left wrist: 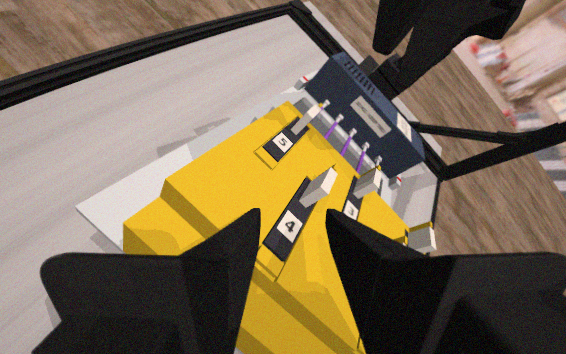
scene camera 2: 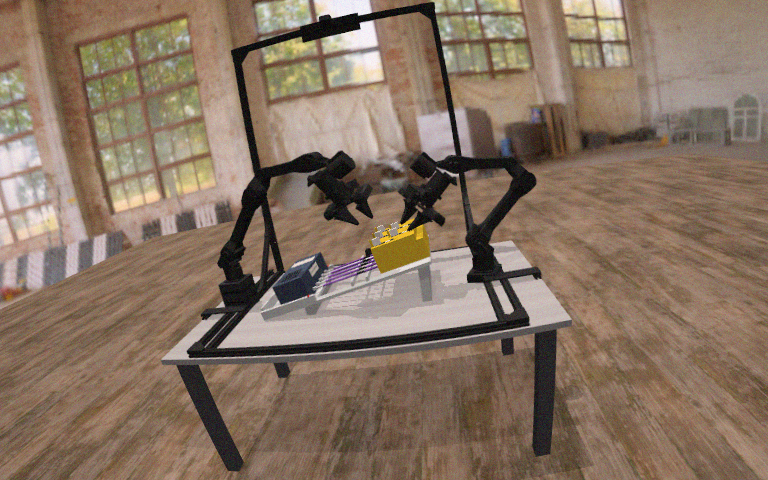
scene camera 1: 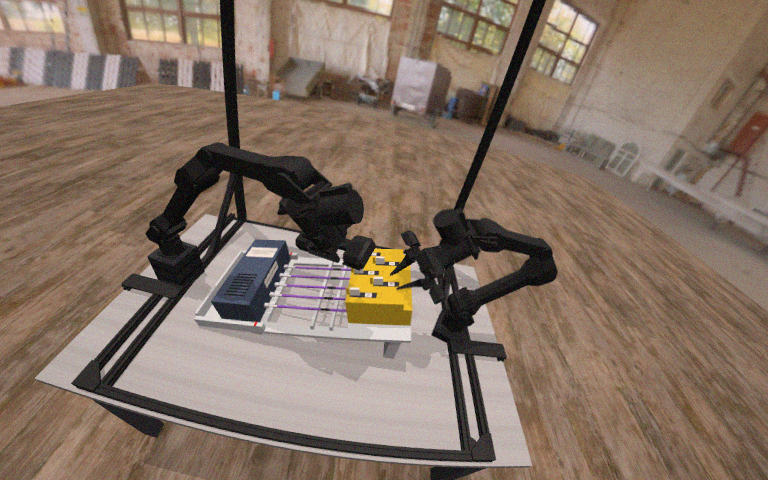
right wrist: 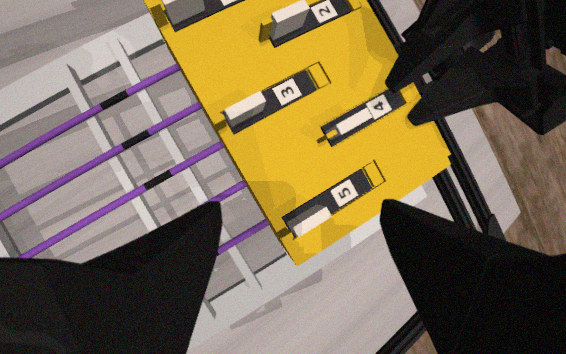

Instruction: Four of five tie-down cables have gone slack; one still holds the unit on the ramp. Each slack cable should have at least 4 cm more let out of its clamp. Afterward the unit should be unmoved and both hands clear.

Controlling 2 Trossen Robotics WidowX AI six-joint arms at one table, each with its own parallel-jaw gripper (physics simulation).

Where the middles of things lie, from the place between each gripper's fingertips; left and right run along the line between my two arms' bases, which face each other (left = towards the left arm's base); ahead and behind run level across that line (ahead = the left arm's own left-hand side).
The clamp 5 [right wrist: 299, 221] is 30 mm ahead of my left hand, 70 mm to the right of it and 20 mm below it.
I see the clamp 5 20 mm ahead of my right hand, 50 mm to the left of it and 70 mm below it.
